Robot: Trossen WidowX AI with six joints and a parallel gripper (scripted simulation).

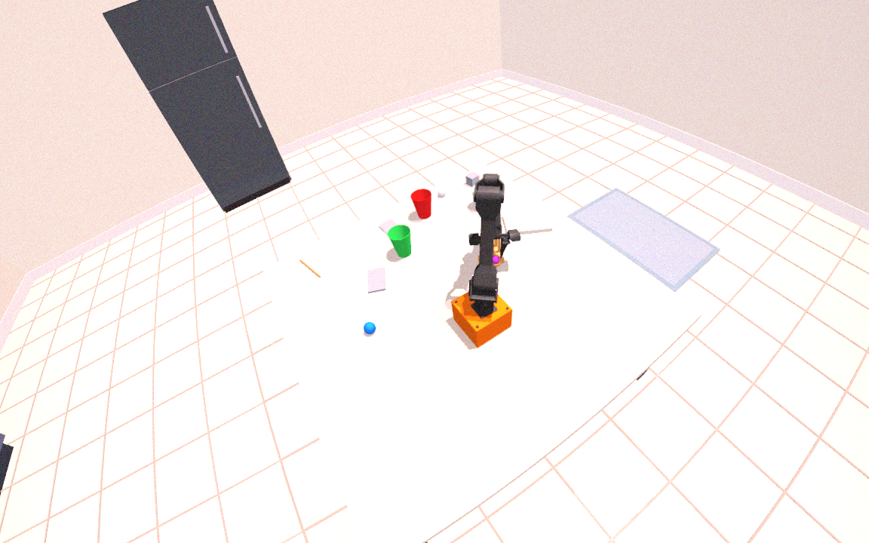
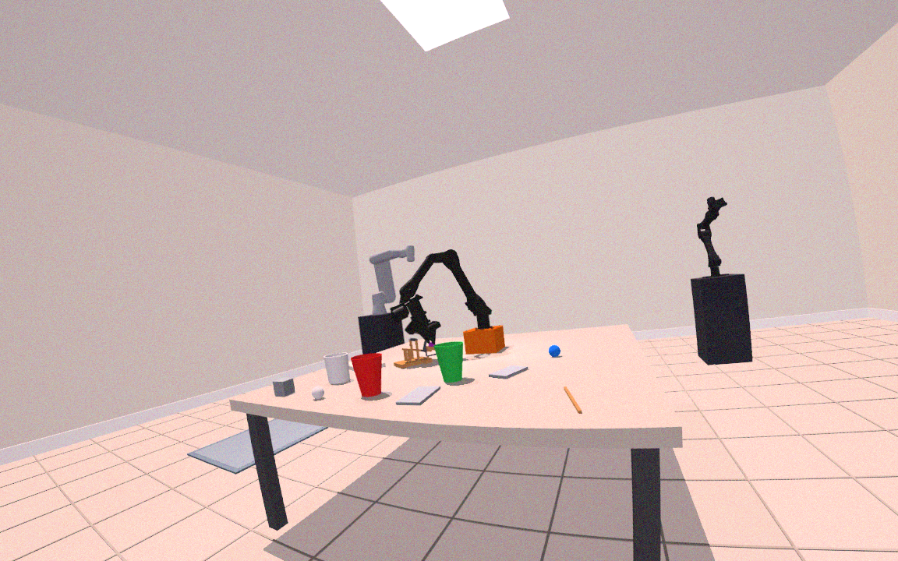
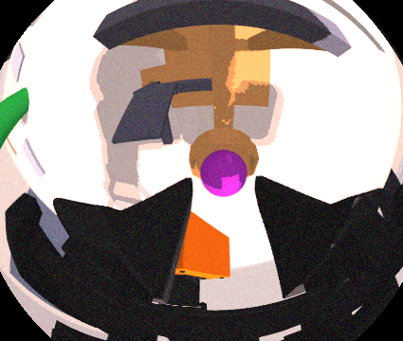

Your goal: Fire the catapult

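My gripper tip is 1 cm above the magenta ball. The rest, counted from my gripper tip: green cup 32 cm ahead, 25 cm to the left, 4 cm below; wooden catapult 6 cm ahead, 2 cm to the right, 2 cm below; white mug 37 cm ahead, 20 cm to the right, 4 cm below.
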